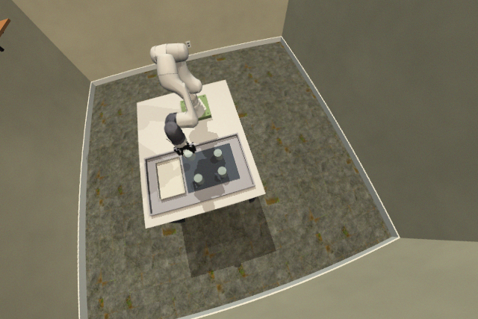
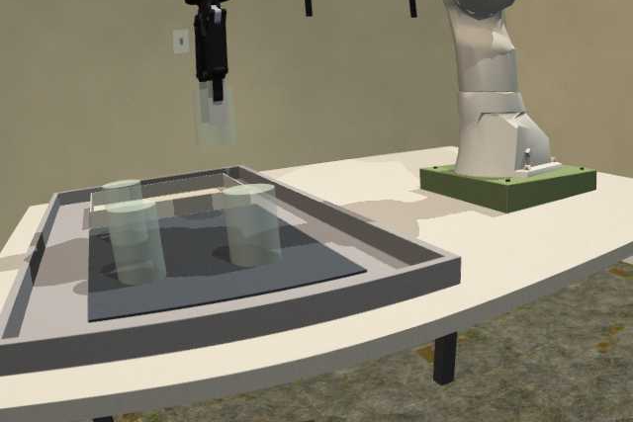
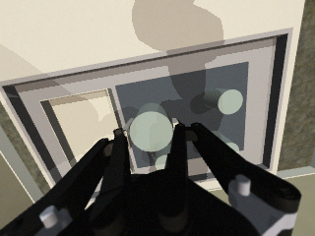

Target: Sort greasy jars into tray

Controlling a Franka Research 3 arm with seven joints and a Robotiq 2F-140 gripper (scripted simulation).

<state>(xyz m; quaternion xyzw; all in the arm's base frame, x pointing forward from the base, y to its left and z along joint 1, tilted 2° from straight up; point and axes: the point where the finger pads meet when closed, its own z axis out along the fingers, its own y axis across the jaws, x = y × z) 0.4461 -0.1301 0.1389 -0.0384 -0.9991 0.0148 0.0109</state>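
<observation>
Right now the cream tray is 22 cm to the right of my hand, 18 cm below it and 6 cm ahead of it. From my hand the other things lie so: dark mat 19 cm below, 10 cm to the left, 8 cm ahead.
</observation>
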